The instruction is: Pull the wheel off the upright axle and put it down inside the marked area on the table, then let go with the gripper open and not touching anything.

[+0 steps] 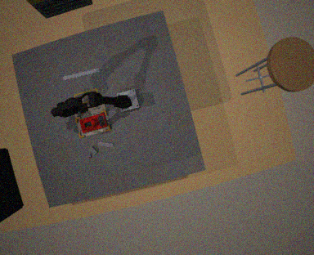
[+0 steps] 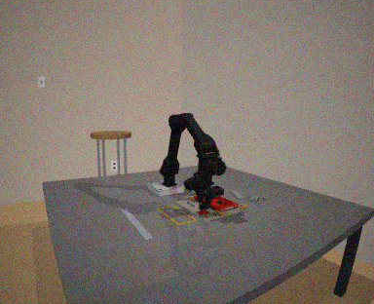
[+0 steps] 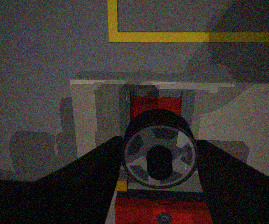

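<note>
Right now my gripper tip is 1 cm above the grey spoked hub. Also, from my gripper tip: pale strip (8 cm behind, 27 cm to the right, 4 cm below).
</note>
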